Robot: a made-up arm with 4 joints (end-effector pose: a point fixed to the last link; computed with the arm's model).
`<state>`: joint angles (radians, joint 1 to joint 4).
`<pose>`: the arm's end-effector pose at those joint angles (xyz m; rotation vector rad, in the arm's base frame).
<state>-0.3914 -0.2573 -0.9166 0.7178</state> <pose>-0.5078 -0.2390 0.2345 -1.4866 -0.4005 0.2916</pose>
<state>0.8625 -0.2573 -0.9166 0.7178</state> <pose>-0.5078 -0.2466 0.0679 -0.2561 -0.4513 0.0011</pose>
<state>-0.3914 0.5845 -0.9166 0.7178</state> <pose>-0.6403 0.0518 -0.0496 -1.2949 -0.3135 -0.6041</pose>
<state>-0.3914 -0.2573 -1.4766 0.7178</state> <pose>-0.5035 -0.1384 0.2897 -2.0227 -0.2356 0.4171</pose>
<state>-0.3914 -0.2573 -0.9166 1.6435</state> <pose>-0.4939 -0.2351 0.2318 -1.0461 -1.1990 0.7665</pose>
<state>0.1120 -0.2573 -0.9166 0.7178</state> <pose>-0.5078 -0.2679 0.1699 -0.9933 -0.4364 0.1731</pose>
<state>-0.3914 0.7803 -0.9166 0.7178</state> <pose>-0.6233 0.1361 -0.1050 -1.2256 -0.2871 -0.8051</pose>
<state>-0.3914 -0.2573 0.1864 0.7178</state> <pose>-0.4901 -0.2918 0.0241 -0.4089 -0.6075 0.0474</pose>
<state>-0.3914 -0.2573 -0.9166 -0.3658</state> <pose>-0.5194 -0.2279 0.2400 -1.7044 0.6127 -0.3216</pose>
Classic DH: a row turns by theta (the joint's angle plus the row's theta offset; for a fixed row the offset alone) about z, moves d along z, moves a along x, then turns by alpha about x. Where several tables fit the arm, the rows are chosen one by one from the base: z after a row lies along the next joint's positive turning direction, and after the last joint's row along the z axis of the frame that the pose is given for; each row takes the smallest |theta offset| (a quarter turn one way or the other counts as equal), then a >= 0, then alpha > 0; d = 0 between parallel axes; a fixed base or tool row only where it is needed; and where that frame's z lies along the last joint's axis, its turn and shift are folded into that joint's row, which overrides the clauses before.
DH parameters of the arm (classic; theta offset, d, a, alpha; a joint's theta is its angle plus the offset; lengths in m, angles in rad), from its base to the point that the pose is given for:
base (fixed): -1.5708 0.146 0.1278 -1.5708
joint 1: -0.2554 -0.0994 -0.2184 -1.2002
joint 2: 0.4123 0.0056 0.2111 1.2299
joint 3: -1.4412 -0.4182 -0.0989 -1.197
joint 4: 1.3382 0.1812 0.0099 1.8301
tool (fixed): 2.9259 -0.0136 0 0

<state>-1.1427 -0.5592 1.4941 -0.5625</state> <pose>-0.4403 -0.2962 0.0559 -0.2971 0.7817 0.3785</pose>
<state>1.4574 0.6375 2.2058 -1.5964</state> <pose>-0.3082 0.0834 0.6205 2.2162 -1.0888 0.6137</pose>
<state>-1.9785 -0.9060 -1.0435 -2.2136</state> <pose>-0.2491 0.1502 0.2600 1.0701 -0.1191 1.8662</pose>
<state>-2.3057 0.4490 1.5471 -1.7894</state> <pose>-0.3996 -0.5883 0.0365 -1.4482 1.1496 -0.1360</pose>
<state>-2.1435 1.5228 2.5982 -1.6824</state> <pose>-0.0461 -0.4221 -0.3293 -1.1510 -0.2351 1.3771</pose>
